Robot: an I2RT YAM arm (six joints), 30 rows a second.
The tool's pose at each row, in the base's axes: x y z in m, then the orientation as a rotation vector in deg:
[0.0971 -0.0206 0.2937 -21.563 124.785 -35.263]
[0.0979 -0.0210 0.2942 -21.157 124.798 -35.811]
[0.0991 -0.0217 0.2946 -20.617 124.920 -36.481]
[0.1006 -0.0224 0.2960 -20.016 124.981 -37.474]
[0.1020 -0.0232 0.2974 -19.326 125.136 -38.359]
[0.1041 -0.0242 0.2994 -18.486 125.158 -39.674]
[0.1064 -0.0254 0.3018 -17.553 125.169 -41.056]
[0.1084 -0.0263 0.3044 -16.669 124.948 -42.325]
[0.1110 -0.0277 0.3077 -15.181 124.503 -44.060]
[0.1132 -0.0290 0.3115 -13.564 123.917 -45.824]
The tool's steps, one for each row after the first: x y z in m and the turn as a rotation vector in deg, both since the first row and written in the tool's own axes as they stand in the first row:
[-0.0006 -0.0007 0.0005 0.496 0.209 0.085]
[-0.0013 -0.0015 0.0014 1.085 0.570 0.213]
[-0.0028 -0.0030 0.0020 1.923 0.979 0.264]
[-0.0042 -0.0045 0.0026 2.689 1.459 0.413]
[-0.0063 -0.0065 0.0035 3.824 1.968 0.510]
[-0.0087 -0.0090 0.0043 5.034 2.510 0.645]
[-0.0112 -0.0113 0.0048 6.223 2.808 0.797]
[-0.0143 -0.0144 0.0054 7.987 3.137 1.205]
[-0.0174 -0.0177 0.0055 9.857 3.390 1.694]

